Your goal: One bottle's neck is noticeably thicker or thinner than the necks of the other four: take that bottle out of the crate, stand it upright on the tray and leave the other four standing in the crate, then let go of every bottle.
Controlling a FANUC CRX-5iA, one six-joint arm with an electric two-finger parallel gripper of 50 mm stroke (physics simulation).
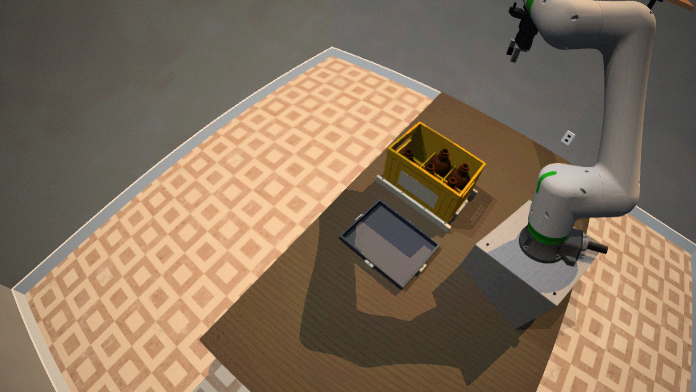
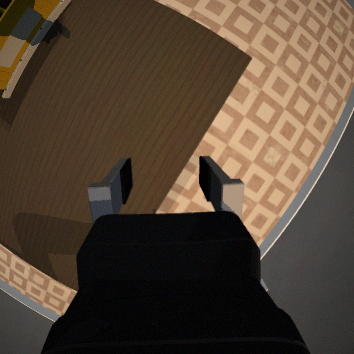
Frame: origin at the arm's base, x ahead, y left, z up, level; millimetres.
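Seen in the pictures: gripper, fingertip midpoint: [image 1: 510,58] [image 2: 165,170]; arm's base, link origin: [image 1: 542,243].
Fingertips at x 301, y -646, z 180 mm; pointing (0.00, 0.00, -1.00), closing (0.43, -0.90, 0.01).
Pixels of each thing's middle, then the offset from my fingertips to it. "pt": a spot on its surface instead.
- yellow crate, body centre: [image 1: 432,173] dx +100, dy +504, dz -275 mm
- dark tray, surface spot: [image 1: 410,267] pt dx +25, dy +813, dz -357 mm
A yellow crate [image 1: 417,187] [image 2: 6,75] stands on the wooden table and holds brown bottles, upright. Two bottles, one at the middle back [image 1: 441,162] and one at the right back [image 1: 462,175], show necks and shoulders. Bottle tops at the left [image 1: 408,154], middle front [image 1: 430,168] and right front [image 1: 453,180] show over the crate's near wall. I cannot tell from here which neck differs. The dark tray [image 1: 410,267] lies beside the crate and holds no bottle. My gripper [image 1: 512,51] [image 2: 165,170] is open and empty, high above and away from the crate.
A white rail [image 1: 414,203] [image 2: 25,65] runs along the crate's near side, between crate and tray. The robot's grey pedestal [image 1: 500,280] stands right of the tray. Small light clips sit on the tray's outer sides. The table's edges border a patterned floor.
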